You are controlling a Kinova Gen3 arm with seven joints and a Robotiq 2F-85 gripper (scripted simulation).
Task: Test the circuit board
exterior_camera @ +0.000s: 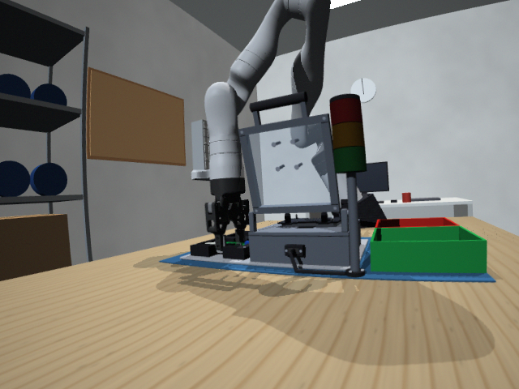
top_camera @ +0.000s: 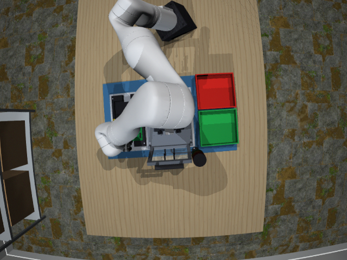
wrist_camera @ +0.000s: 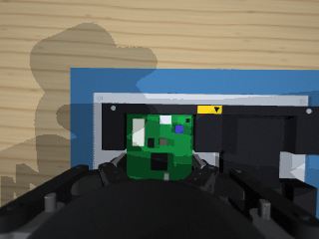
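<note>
Now: hand right at the green circuit board. From my hand the other things lie so: black hook (110 mm behind, 230 mm to the left, 70 mm above); clear lid (80 mm ahead, 170 mm to the left, 160 mm above); green bin (370 mm to the left, 10 mm below).
</note>
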